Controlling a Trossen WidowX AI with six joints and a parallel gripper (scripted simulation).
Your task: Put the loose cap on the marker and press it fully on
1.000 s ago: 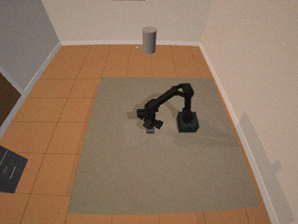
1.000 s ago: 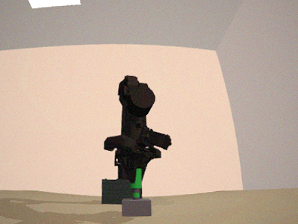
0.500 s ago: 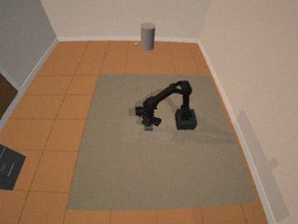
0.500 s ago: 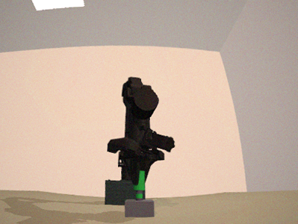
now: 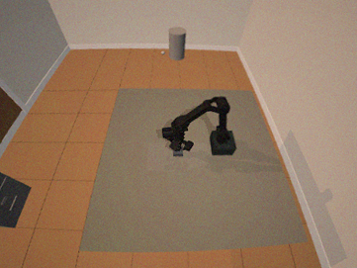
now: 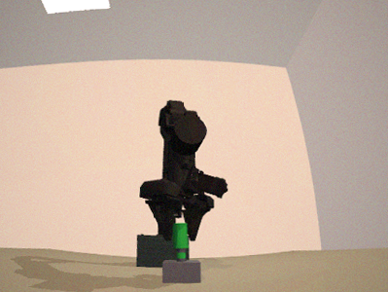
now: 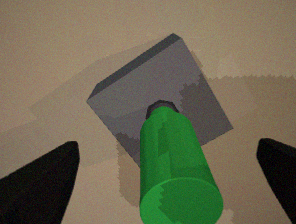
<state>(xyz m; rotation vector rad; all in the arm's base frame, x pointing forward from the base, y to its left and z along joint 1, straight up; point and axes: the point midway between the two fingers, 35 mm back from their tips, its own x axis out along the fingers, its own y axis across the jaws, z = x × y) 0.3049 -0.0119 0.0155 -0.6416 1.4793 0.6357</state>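
The green cap is 10 mm above my gripper tip. The rest, counted from my gripper tip: grey holder block: 60 mm below.
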